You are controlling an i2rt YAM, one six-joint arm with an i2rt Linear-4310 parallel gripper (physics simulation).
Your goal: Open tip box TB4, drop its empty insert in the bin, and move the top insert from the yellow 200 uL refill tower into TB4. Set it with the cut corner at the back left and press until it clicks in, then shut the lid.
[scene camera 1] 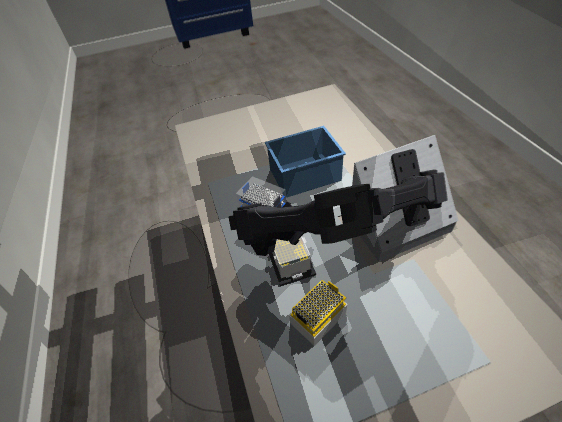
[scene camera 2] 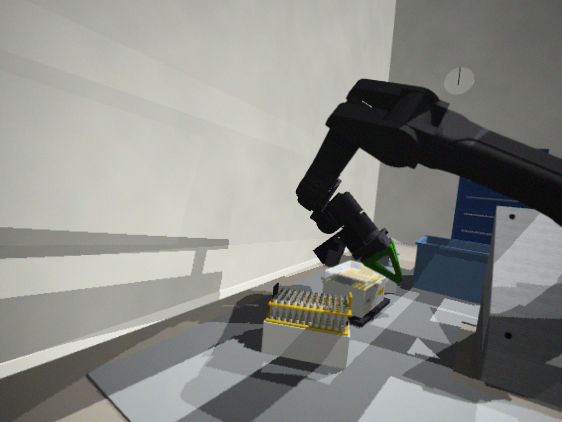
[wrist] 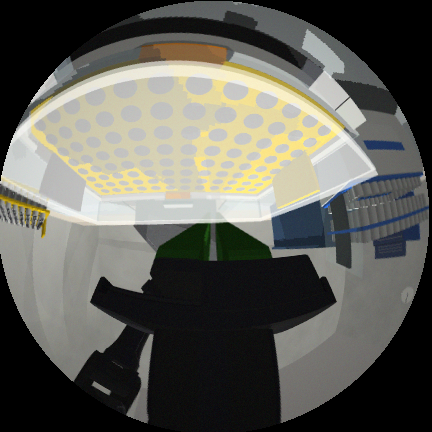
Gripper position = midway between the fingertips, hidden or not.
My gripper [scene camera 2: 400, 281] grips a clear lid [scene camera 2: 355, 274].
